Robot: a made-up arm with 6 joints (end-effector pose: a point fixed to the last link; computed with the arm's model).
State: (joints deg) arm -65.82 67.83 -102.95 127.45 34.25 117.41
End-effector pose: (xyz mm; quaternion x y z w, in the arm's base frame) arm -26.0 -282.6 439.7 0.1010 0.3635 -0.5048 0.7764
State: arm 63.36 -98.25 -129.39 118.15 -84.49 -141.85
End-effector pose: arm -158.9 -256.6 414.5 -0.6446 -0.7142 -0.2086 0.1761
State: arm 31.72 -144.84 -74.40 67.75 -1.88 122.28
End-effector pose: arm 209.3 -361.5 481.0 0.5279 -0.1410 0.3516 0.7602
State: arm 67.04 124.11 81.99 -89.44 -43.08 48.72
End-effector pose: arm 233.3 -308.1 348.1 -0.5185 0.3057 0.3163 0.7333
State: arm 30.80 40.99 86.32 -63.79 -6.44 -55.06
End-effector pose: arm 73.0 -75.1 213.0 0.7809 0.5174 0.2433 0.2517
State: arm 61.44 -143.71 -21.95 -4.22 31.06 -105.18
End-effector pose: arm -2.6 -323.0 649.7 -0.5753 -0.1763 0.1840 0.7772
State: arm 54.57 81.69 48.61 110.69 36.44 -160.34
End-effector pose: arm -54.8 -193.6 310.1 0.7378 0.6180 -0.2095 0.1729
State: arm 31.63 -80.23 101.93 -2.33 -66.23 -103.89
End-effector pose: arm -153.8 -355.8 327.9 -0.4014 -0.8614 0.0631 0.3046
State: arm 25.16 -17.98 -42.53 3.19 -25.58 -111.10
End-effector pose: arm 108.4 -336.0 525.4 -0.2266 0.3151 0.1569 0.9082
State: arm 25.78 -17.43 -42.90 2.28 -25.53 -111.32
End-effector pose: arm 105.9 -338.3 527.2 -0.2256 0.3143 0.1457 0.9105
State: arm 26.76 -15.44 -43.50 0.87 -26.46 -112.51
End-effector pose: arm 101.8 -341.0 528.5 -0.2205 0.3178 0.1287 0.9131
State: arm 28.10 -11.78 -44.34 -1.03 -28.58 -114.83
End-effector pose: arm 96.0 -343.7 529.0 -0.2104 0.3263 0.1063 0.9154
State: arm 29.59 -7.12 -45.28 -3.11 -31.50 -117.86
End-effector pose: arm 89.7 -345.8 528.9 -0.1973 0.3377 0.0821 0.9167
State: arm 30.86 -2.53 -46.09 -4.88 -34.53 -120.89
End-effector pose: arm 84.6 -346.8 528.4 -0.1845 0.3491 0.0620 0.9166
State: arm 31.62 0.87 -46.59 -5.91 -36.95 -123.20
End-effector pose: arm 81.9 -346.6 527.4 -0.1751 0.3578 0.0508 0.9158
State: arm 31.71 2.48 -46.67 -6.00 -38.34 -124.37
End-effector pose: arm 81.8 -345.4 526.2 -0.1705 0.3625 0.0508 0.9149
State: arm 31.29 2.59 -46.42 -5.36 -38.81 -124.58
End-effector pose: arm 83.7 -343.5 524.7 -0.1700 0.3640 0.0590 0.9139
